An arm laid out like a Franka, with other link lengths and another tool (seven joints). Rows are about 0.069 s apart.
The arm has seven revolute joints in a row. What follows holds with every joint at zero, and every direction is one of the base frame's.
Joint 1 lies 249.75 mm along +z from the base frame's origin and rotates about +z.
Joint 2 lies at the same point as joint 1 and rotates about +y.
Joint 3 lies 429.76 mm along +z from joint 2 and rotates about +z.
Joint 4 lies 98.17 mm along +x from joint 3 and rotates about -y.
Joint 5 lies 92.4 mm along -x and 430.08 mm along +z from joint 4 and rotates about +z.
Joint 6 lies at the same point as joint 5 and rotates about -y.
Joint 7 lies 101.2 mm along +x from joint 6 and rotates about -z.
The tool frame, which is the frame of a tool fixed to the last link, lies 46 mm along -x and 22 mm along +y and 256.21 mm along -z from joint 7; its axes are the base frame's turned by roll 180, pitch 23.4 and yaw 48.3 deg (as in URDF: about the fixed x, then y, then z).
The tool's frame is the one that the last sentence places.
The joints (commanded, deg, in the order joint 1, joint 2, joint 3, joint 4, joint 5, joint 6, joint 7), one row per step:
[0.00, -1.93, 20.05, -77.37, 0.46, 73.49, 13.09]
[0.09, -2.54, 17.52, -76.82, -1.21, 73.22, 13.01]
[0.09, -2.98, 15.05, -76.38, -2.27, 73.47, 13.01]
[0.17, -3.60, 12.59, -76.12, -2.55, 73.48, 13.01]
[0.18, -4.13, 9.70, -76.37, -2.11, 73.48, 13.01]
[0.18, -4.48, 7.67, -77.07, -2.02, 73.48, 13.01]
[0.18, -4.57, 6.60, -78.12, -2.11, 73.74, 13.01]
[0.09, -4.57, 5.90, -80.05, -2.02, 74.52, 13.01]
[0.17, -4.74, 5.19, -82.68, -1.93, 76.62, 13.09]
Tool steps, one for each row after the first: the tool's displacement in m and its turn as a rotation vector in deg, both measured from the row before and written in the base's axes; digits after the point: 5 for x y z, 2 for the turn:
[0.00667, -0.02886, 0.00882, -1.33, -1.40, -2.79]
[0.00754, -0.02632, 0.00750, -0.66, -1.39, -2.74]
[0.00259, -0.02289, 0.00775, -0.05, -0.95, -2.45]
[0.00211, -0.02465, 0.00325, 0.56, -0.20, -2.74]
[0.00078, -0.01860, -0.00209, 0.13, 0.36, -2.01]
[0.00152, -0.01043, -0.00703, -0.10, 0.68, -1.09]
[0.00276, -0.00688, -0.01423, 0.01, 1.15, -0.75]
[0.00596, -0.00504, -0.01715, 0.07, 0.36, -0.62]

